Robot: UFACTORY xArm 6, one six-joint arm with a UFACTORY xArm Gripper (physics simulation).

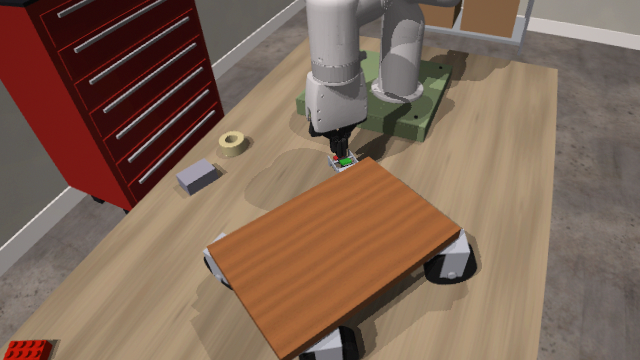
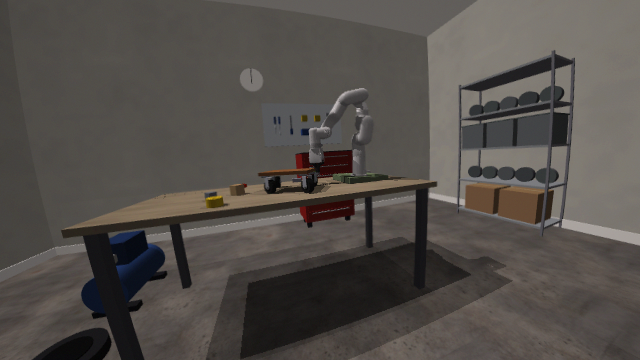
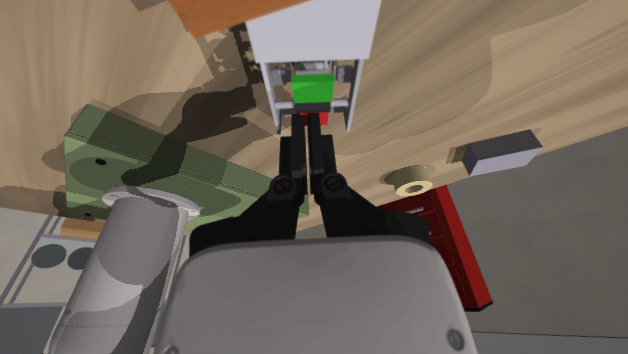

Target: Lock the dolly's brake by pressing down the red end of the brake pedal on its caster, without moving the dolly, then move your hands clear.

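The dolly has an orange-brown wooden deck and stands on casters on the table. The caster nearest the arm has a light grey bracket with a pedal between its side plates. The pedal's green end lies toward the deck and its red end lies on the arm's side. My gripper is shut and empty, pointing down, with its fingertips at the red end and covering part of it. Whether the tips press on it is hard to tell.
A cream tape ring and a grey block lie on the table to one side. A red brick is at the near left corner. The green base plate is under the arm.
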